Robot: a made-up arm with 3 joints. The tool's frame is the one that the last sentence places. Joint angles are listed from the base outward.
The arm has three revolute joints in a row. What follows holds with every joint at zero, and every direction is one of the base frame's. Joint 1 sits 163.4 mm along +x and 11 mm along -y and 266.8 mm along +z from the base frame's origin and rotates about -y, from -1.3 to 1.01 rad. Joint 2 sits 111.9 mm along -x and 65 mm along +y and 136.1 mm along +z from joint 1 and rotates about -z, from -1.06 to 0.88 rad. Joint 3 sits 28.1 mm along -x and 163.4 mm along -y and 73.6 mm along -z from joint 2 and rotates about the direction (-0.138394, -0.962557, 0.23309), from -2.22 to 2.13 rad. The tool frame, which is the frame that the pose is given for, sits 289.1 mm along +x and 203.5 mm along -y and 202.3 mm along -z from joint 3; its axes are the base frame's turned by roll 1.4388, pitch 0.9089 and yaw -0.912 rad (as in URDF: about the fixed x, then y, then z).
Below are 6 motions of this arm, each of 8 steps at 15 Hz.
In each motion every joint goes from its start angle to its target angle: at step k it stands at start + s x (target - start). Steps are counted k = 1, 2, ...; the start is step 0. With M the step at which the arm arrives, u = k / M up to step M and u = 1 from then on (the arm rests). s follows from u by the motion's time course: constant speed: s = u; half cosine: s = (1 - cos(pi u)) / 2; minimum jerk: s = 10 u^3 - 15 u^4 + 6 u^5.
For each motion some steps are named. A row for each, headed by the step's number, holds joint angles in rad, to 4 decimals.
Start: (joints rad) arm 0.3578 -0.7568 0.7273
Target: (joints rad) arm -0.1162 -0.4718 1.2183
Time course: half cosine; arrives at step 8
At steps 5, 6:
5: 0.0301 -0.5598 1.0667
6: -0.0468 -0.5135 1.1464

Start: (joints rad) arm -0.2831 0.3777 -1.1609
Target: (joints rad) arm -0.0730 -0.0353 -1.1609
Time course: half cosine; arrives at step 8
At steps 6, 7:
6: -0.1038 0.0252 -1.1609
7: -0.0810 -0.0196 -1.1609

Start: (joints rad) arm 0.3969 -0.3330 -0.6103
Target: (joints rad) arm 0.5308 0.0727 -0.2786
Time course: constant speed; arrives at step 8
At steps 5, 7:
5: 0.4806 -0.0794 -0.4030
7: 0.5141 0.0220 -0.3201

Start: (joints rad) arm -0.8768 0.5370 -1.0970
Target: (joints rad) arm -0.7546 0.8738 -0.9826
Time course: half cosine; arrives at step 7
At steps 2, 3, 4, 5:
2: -0.8538 0.6004 -1.0755
3: -0.8293 0.6679 -1.0525
4: -0.8021 0.7429 -1.0271
5: -0.7776 0.8104 -1.0041

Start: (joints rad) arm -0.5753 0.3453 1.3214
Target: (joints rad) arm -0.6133 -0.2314 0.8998
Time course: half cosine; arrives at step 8
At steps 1, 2, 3, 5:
1: -0.5767 0.3234 1.3054
2: -0.5809 0.2608 1.2597
3: -0.5870 0.1673 1.1913
5: -0.6016 -0.0534 1.0299

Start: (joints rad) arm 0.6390 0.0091 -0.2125
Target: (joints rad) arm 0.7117 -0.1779 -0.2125
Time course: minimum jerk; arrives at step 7
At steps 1, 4, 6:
1: 0.6407 0.0047 -0.2125
4: 0.6850 -0.1091 -0.2125
6: 0.7100 -0.1735 -0.2125

